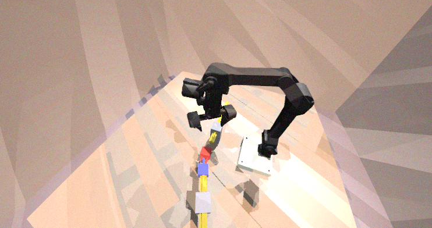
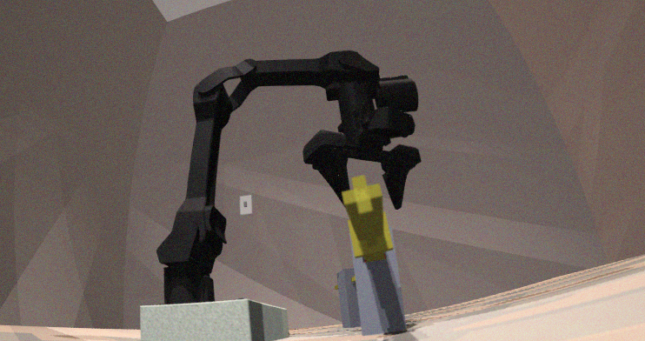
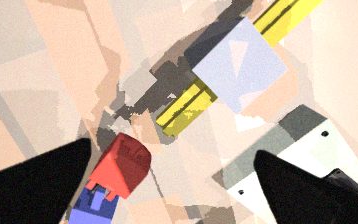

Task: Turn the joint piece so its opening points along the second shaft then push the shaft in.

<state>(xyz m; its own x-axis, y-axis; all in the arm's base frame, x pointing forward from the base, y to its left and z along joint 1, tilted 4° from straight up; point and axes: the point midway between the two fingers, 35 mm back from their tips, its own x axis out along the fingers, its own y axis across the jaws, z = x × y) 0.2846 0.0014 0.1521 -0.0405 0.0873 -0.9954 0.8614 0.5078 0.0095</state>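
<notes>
My gripper tip is now 9 cm to the right of the red square joint piece and 8 cm above it.
</notes>
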